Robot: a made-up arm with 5 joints. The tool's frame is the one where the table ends. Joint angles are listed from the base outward.
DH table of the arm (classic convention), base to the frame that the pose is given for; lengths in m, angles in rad. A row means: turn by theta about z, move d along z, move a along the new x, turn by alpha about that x. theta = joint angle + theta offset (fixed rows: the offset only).
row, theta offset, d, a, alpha
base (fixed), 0, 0.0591, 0.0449, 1.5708
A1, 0, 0.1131, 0.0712, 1.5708
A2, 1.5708, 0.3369, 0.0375, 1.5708
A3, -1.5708, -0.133, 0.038, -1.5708
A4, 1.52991, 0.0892, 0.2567, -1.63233
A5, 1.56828, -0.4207, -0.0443, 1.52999
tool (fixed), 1.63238, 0.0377, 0, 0
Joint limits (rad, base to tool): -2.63..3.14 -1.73..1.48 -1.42..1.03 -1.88..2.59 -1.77..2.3
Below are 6 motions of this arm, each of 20 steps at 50 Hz.
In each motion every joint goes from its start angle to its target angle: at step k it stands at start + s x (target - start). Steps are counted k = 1, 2, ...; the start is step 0. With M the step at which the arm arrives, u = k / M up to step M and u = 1 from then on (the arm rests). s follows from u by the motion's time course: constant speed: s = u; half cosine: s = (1 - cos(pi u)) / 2; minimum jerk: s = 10 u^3 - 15 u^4 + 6 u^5.
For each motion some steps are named. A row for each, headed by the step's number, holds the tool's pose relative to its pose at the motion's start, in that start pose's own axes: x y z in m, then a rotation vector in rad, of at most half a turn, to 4 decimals.
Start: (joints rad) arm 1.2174 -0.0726 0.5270 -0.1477 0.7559
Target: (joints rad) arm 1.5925 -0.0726 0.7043 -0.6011 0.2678
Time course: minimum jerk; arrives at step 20
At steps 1, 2, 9, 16, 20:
1: 0.0000 0.0000 -0.0003 -0.0008 -0.0002 0.0000
2: -0.0003 -0.0001 -0.0022 -0.0060 -0.0012 -0.0001
9: -0.0165 -0.0139 -0.1065 -0.2937 -0.0528 -0.0031
16: -0.0486 -0.0618 -0.2433 -0.6993 -0.1149 0.0050
20: -0.0529 -0.0692 -0.2573 -0.7441 -0.1214 0.0071

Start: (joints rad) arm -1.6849 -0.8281 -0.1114 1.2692 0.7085
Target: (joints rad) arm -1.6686 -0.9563 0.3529 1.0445 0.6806
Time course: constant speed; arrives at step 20
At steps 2, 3, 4, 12, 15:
2: -0.0020 0.0003 -0.0053 0.0348 -0.0337 -0.0079
3: -0.0030 0.0007 -0.0082 0.0519 -0.0509 -0.0121
4: -0.0040 0.0011 -0.0113 0.0688 -0.0683 -0.0163
12: -0.0092 0.0090 -0.0426 0.1982 -0.2165 -0.0540
15: -0.0097 0.0142 -0.0569 0.2438 -0.2757 -0.0700

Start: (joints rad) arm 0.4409 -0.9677 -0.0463 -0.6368 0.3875
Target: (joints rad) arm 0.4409 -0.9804 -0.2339 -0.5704 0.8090
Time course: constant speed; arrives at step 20
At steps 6, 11, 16, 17, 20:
6: -0.0003 -0.0294 0.0282 0.1577 0.0305 0.0388
11: 0.0014 -0.0550 0.0504 0.2887 0.0595 0.0676
16: 0.0048 -0.0816 0.0710 0.4191 0.0916 0.0931
17: 0.0057 -0.0870 0.0750 0.4451 0.0984 0.0977
20: 0.0087 -0.1033 0.0864 0.5230 0.1195 0.1109

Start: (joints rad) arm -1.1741 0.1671 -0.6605 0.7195 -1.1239
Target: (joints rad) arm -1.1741 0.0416 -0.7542 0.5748 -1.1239
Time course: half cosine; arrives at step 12
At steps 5, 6, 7, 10, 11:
5: -0.0026 0.0208 0.0035 -0.0483 -0.0139 -0.0243
6: -0.0034 0.0278 0.0042 -0.0649 -0.0194 -0.0322
7: -0.0042 0.0346 0.0046 -0.0815 -0.0251 -0.0397
10: -0.0058 0.0499 0.0045 -0.1198 -0.0396 -0.0561
11: -0.0060 0.0523 0.0044 -0.1261 -0.0421 -0.0586

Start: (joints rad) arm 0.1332 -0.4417 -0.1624 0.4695 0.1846
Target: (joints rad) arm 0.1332 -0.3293 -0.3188 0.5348 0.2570
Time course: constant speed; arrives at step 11
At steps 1, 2, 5, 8, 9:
1: -0.0017 -0.0096 0.0044 0.0093 0.0069 0.0164
2: -0.0033 -0.0193 0.0088 0.0185 0.0138 0.0328
5: -0.0073 -0.0483 0.0211 0.0453 0.0343 0.0818
8: -0.0101 -0.0774 0.0323 0.0710 0.0544 0.1307
9: -0.0108 -0.0871 0.0359 0.0793 0.0610 0.1469

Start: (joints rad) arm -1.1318 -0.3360 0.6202 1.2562 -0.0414
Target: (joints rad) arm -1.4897 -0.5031 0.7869 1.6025 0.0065
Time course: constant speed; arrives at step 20
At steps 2, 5, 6, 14, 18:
2: -0.0093 -0.0088 0.0060 0.0341 -0.0026 -0.0022
5: -0.0234 -0.0241 0.0144 0.0866 -0.0062 -0.0030
6: -0.0282 -0.0297 0.0171 0.1045 -0.0072 -0.0026
14: -0.0673 -0.0837 0.0340 0.2518 -0.0143 0.0143
18: -0.0870 -0.1167 0.0389 0.3276 -0.0167 0.0319

